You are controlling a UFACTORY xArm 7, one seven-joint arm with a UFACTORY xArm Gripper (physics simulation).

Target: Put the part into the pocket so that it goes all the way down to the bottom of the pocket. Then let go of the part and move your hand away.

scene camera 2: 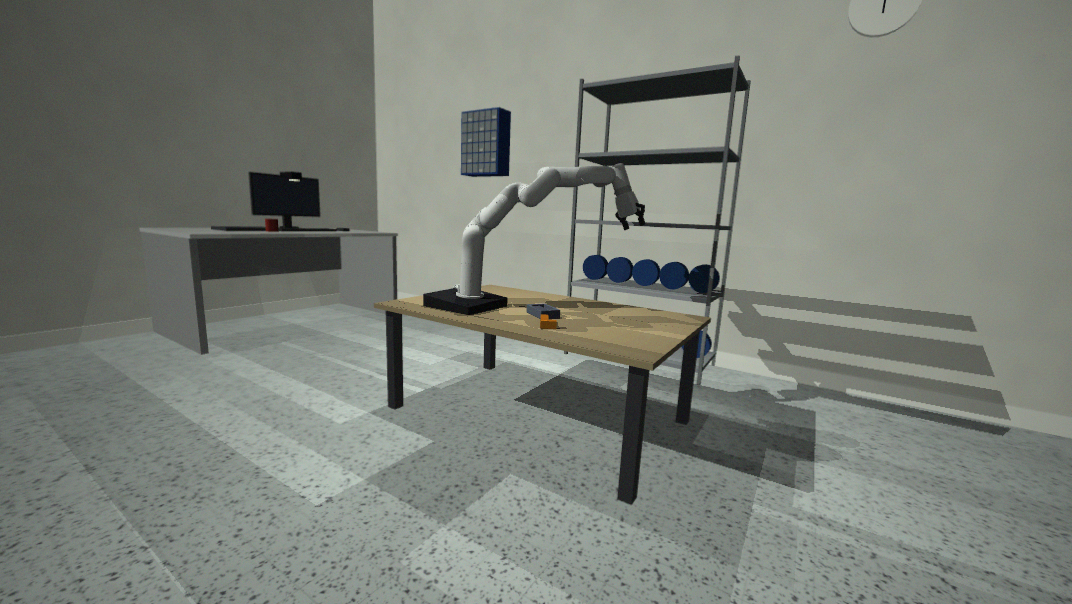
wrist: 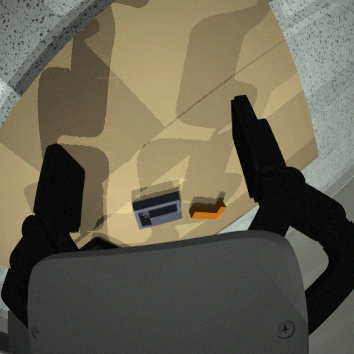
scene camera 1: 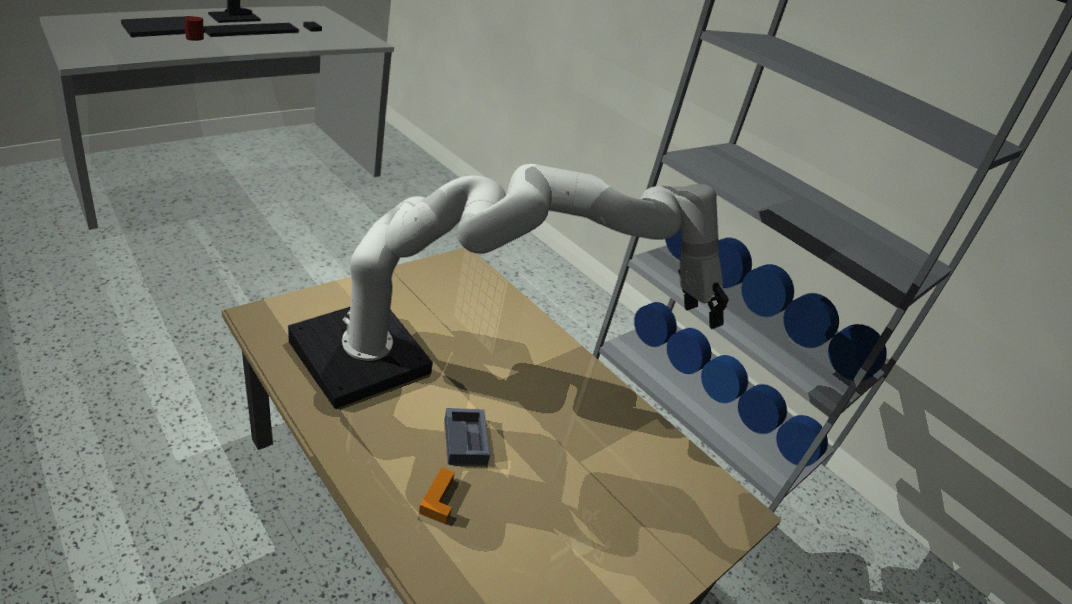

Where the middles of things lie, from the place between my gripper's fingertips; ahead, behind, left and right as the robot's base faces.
I see the dark grey pocket [scene camera 1: 467,443] 290 mm behind my hand, 370 mm to the right of it and 370 mm below it. Round my hand: orange L-shaped block [scene camera 1: 431,506] 210 mm behind, 530 mm to the right, 370 mm below.
